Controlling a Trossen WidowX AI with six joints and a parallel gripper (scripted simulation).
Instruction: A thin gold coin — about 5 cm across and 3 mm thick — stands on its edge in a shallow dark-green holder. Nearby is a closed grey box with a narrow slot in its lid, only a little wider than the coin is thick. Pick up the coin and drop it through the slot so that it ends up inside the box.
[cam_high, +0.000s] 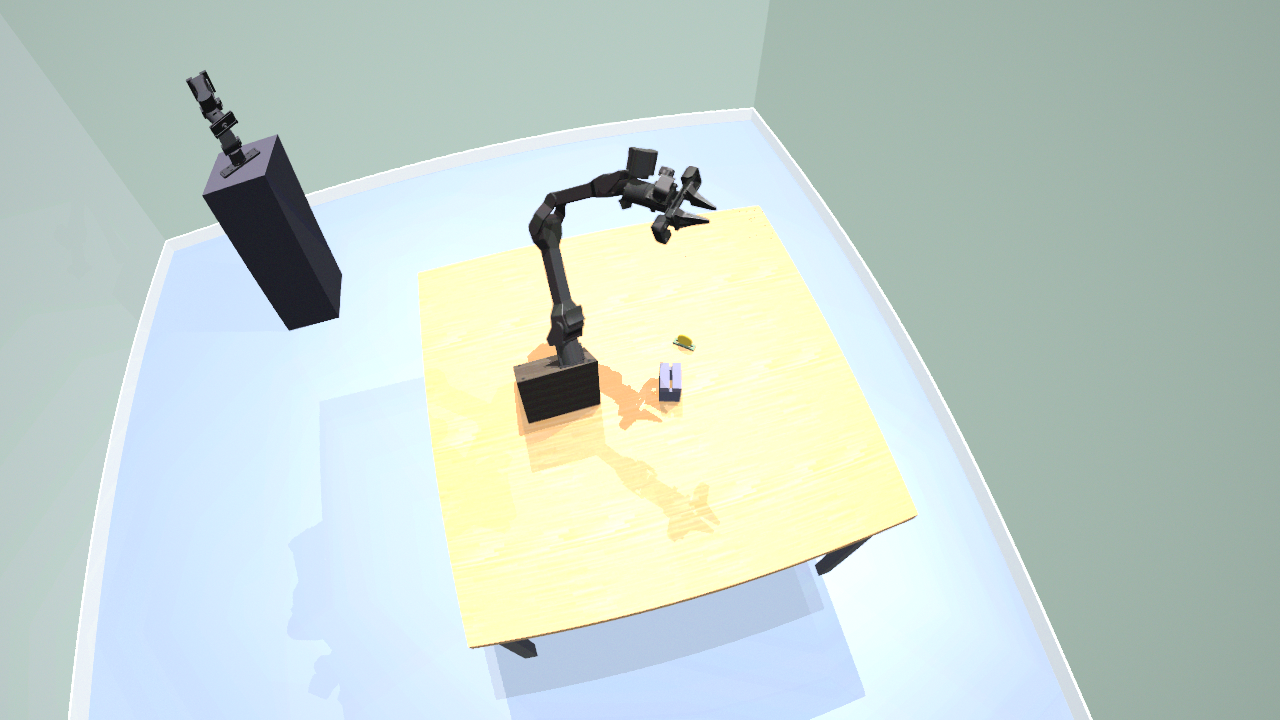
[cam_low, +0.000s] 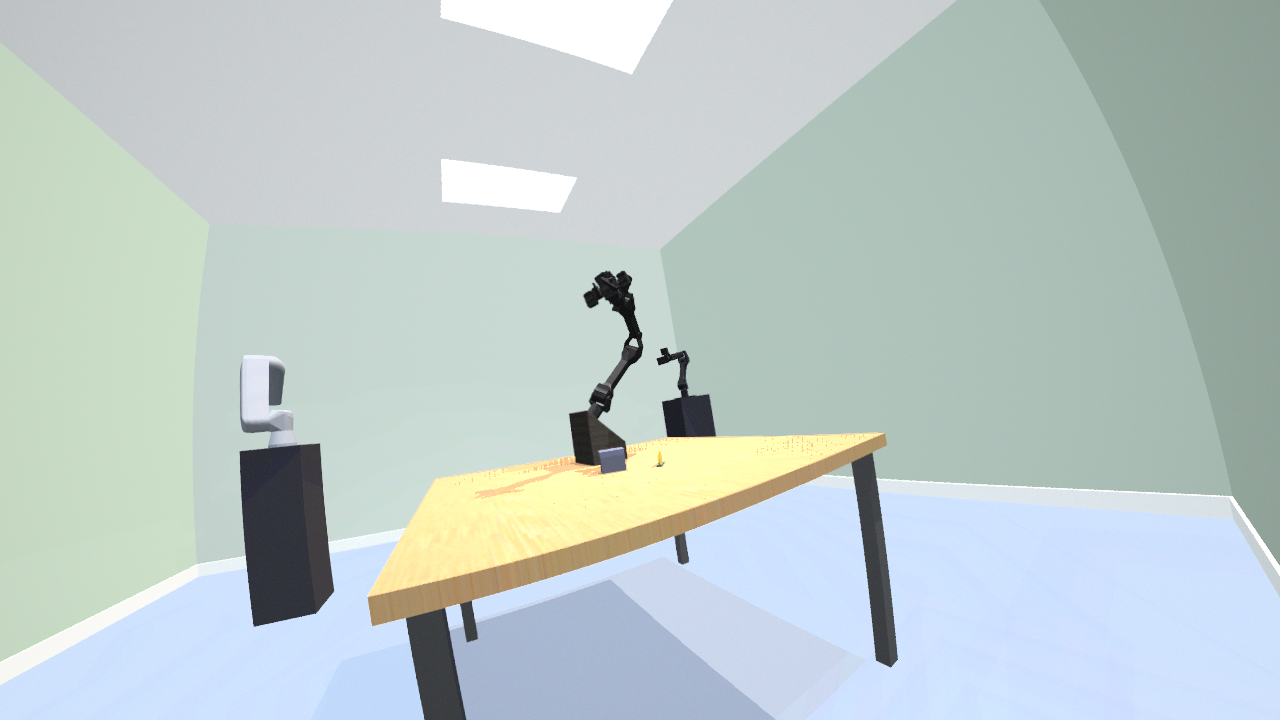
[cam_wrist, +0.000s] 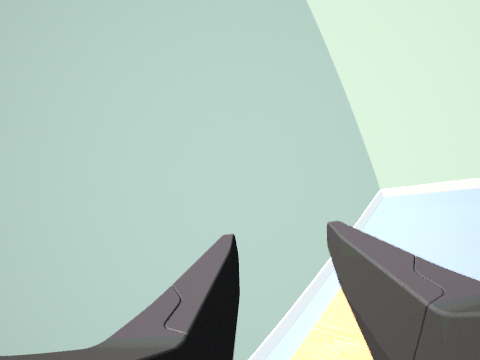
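The thin gold coin is 3 cm ahead of my gripper tip, 13 cm to the left of it and 64 cm below it.
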